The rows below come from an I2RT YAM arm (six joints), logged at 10 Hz.
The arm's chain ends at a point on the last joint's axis. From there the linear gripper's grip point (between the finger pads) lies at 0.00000 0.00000 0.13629 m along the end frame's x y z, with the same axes.
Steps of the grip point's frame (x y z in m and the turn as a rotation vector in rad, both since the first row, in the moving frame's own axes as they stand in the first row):
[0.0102 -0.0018 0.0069 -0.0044 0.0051 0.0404]
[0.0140 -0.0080 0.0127 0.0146 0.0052 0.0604]
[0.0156 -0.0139 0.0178 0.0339 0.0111 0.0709]
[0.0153 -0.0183 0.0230 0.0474 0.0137 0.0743]
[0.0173 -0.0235 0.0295 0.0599 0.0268 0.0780]
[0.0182 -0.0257 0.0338 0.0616 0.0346 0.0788]
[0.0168 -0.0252 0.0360 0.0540 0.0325 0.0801]
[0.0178 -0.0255 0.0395 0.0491 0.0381 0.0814]
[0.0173 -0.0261 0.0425 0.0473 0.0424 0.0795]
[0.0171 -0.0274 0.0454 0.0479 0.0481 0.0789]
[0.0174 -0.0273 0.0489 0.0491 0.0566 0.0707]
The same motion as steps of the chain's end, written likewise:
[0.0095 -0.0024 0.0069 -0.0044 0.0051 0.0404]
[0.0132 -0.0060 0.0127 0.0146 0.0052 0.0604]
[0.0139 -0.0093 0.0179 0.0339 0.0111 0.0709]
[0.0132 -0.0119 0.0232 0.0474 0.0137 0.0743]
[0.0133 -0.0155 0.0298 0.0599 0.0268 0.0780]
[0.0132 -0.0175 0.0341 0.0616 0.0346 0.0788]
[0.0121 -0.0180 0.0363 0.0540 0.0325 0.0801]
[0.0123 -0.0190 0.0398 0.0491 0.0381 0.0814]
[0.0113 -0.0199 0.0428 0.0473 0.0424 0.0795]
[0.0103 -0.0211 0.0457 0.0479 0.0481 0.0789]
[0.0095 -0.0209 0.0493 0.0491 0.0566 0.0707]

